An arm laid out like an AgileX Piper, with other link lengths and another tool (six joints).
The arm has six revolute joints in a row. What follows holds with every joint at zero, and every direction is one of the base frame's.
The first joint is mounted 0.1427 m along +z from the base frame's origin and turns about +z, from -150 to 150 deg.
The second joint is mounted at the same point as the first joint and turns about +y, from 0 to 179.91 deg.
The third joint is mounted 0.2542 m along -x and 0.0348 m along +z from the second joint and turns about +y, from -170 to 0 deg.
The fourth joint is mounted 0.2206 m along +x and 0.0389 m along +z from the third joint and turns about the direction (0.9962, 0, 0.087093), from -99.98 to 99.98 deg.
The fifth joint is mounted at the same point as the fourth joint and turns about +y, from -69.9 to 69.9 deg.
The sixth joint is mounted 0.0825 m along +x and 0.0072 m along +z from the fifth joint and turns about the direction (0.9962, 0, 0.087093), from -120 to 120 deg.
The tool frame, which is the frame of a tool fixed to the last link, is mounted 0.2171 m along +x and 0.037 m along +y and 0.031 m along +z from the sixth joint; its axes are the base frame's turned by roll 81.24, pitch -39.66 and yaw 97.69 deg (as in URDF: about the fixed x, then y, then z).
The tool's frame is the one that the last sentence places.
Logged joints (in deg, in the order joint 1, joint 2, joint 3, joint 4, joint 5, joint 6), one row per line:
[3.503, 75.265, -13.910, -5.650, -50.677, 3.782]
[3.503, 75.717, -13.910, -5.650, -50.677, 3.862]
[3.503, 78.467, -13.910, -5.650, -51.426, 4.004]
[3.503, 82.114, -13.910, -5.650, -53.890, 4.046]
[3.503, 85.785, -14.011, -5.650, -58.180, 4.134]
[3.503, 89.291, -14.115, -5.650, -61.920, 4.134]
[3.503, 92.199, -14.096, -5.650, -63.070, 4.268]
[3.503, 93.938, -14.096, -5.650, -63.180, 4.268]
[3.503, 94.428, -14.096, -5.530, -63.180, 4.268]
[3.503, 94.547, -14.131, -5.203, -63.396, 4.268]
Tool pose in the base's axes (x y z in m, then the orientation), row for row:
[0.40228, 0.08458, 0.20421, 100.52, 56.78, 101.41]
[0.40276, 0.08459, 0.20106, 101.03, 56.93, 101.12]
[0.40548, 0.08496, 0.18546, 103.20, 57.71, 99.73]
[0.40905, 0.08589, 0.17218, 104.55, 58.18, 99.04]
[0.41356, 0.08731, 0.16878, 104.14, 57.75, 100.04]
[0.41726, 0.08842, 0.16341, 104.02, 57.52, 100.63]
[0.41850, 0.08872, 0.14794, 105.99, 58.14, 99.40]
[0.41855, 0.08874, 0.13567, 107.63, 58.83, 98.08]
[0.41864, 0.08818, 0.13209, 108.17, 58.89, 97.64]
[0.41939, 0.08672, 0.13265, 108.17, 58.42, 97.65]
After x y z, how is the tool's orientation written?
As a rotation vector, in degrees.
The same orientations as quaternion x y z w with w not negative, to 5 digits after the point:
[0.63696, 0.35979, 0.64260, 0.22782]
[0.63962, 0.36042, 0.64019, 0.22613]
[0.65096, 0.36402, 0.62907, 0.21914]
[0.65757, 0.36593, 0.62292, 0.21371]
[0.65439, 0.36288, 0.62862, 0.21196]
[0.65299, 0.36109, 0.63171, 0.21013]
[0.66304, 0.36370, 0.62181, 0.20358]
[0.67162, 0.36711, 0.61203, 0.19894]
[0.67462, 0.36728, 0.60895, 0.19792]
[0.67515, 0.36463, 0.60949, 0.19936]

